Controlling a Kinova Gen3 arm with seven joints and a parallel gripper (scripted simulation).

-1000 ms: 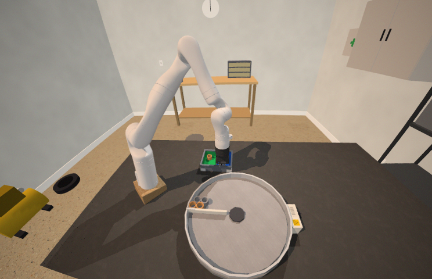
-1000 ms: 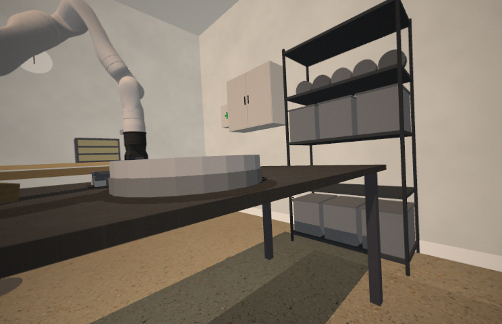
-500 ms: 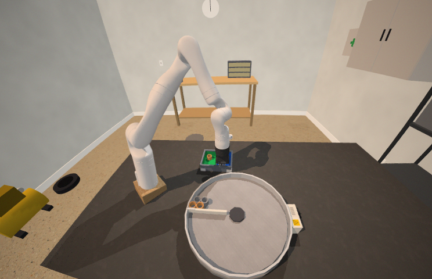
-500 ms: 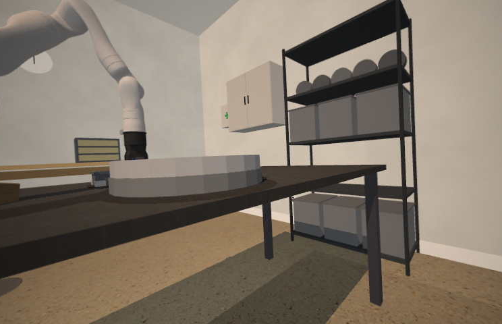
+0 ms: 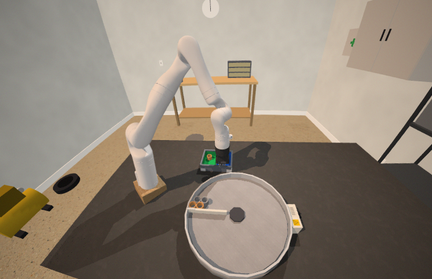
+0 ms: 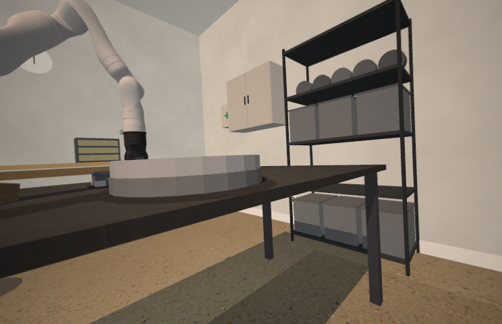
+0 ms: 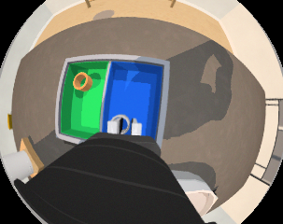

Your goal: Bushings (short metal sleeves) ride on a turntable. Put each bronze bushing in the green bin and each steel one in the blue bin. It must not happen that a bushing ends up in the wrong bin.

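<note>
Right now my hand is 40 mm to the right of the green bin and 40 mm past it. The rest, counted from my hand: turntable: 320 mm to the right, 70 mm ahead, 20 mm above.
</note>
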